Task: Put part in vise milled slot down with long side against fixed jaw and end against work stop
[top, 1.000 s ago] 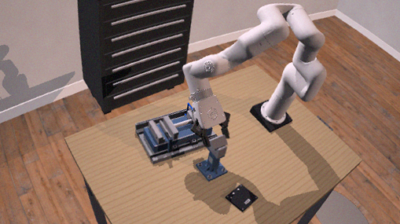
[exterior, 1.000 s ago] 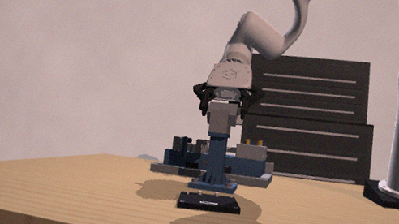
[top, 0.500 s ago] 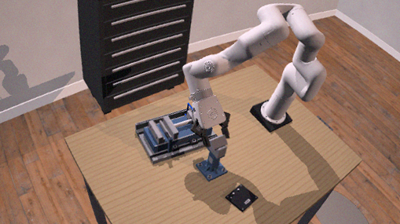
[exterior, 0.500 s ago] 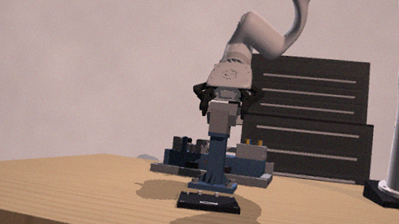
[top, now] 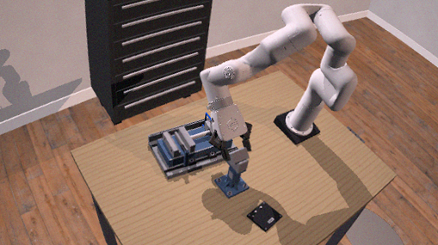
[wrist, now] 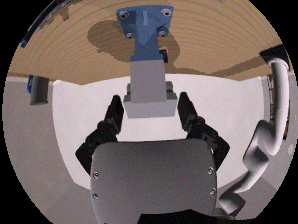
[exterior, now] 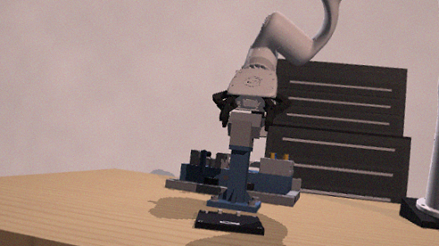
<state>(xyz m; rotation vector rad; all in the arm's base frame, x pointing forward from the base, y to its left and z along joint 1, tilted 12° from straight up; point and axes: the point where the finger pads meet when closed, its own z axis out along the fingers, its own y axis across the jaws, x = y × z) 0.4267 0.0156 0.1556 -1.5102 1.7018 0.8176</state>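
The part is 1 cm below my hand. From my hand the other things lie so: air cylinder (8 cm behind, 18 cm to the right, 9 cm below); then white cylinder rod (1 cm behind, 19 cm to the right, 9 cm below).
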